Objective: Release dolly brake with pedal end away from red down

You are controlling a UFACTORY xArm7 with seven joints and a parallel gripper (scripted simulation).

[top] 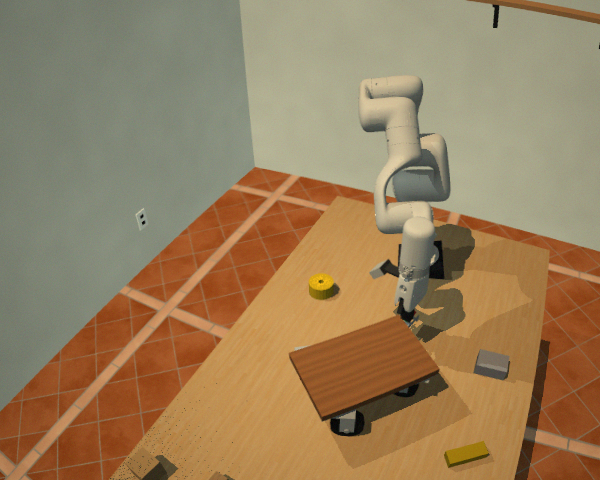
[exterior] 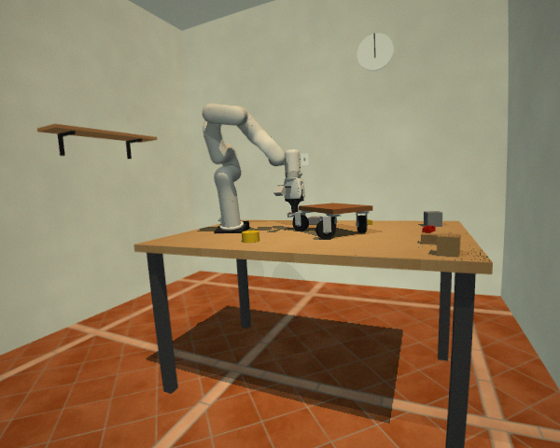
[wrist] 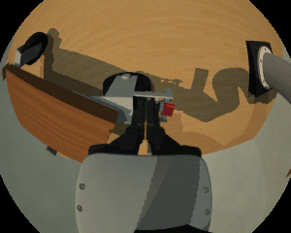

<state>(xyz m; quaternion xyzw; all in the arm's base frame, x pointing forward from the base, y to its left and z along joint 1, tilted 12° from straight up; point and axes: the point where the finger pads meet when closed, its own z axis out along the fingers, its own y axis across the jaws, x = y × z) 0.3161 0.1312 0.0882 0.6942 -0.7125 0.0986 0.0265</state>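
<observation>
My gripper is now 30 mm above the brake pedal and 10 mm past it. Also, from my hand: yellow cylinder (300 mm to the right, 90 mm below, 30 mm behind); then red block (590 mm ahead, 150 mm to the left, 90 mm below); then grey block (260 mm to the left, 90 mm below, 40 mm behind).
</observation>
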